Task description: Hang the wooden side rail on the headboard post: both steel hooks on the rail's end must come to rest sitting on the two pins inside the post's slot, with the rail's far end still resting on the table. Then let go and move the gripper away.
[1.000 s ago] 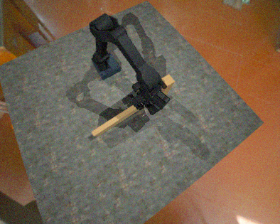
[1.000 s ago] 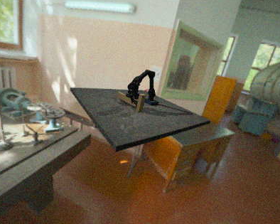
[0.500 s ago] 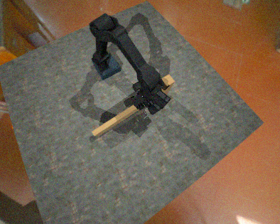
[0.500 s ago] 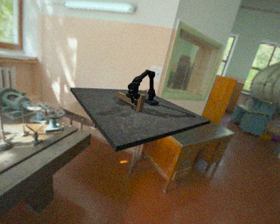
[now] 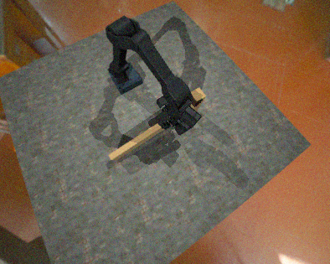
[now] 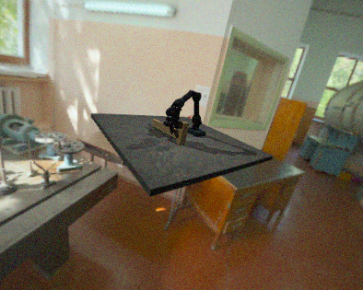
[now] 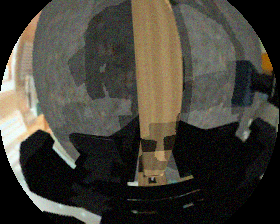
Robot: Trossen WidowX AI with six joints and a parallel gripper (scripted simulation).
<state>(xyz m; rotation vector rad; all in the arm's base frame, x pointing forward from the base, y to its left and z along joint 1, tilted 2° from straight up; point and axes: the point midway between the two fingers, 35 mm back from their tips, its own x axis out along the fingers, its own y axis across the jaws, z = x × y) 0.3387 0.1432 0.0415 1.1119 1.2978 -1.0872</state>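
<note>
Right now my gripper tip is 20 mm past the headboard post, 120 mm to the right of it and 40 mm below it.
</note>
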